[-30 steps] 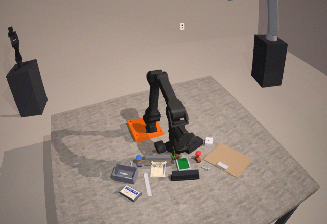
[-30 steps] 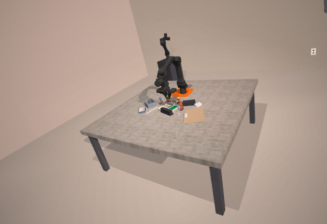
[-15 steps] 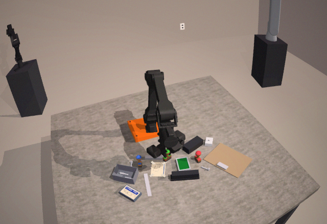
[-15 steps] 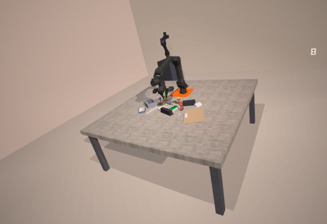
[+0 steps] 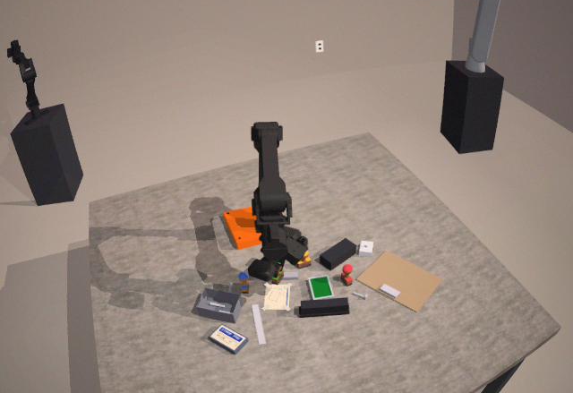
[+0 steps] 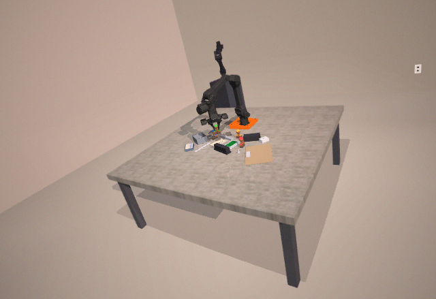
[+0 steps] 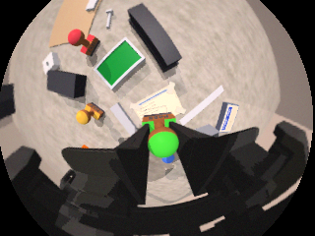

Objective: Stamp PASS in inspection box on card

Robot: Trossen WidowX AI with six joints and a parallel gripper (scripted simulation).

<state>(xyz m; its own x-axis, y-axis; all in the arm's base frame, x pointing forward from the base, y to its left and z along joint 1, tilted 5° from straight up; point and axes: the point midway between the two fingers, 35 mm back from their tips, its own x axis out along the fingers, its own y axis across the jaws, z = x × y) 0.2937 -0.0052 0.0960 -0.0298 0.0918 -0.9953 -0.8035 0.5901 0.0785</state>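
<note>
Now: the cream card 10 mm to the right of my gripper tip and 100 mm below it. Round my gripper tip: blue stamp (40 mm behind, 100 mm to the right, 70 mm below); green ink pad (10 mm ahead, 120 mm to the left, 90 mm below); green-topped stamp (right at my gripper tip).
</note>
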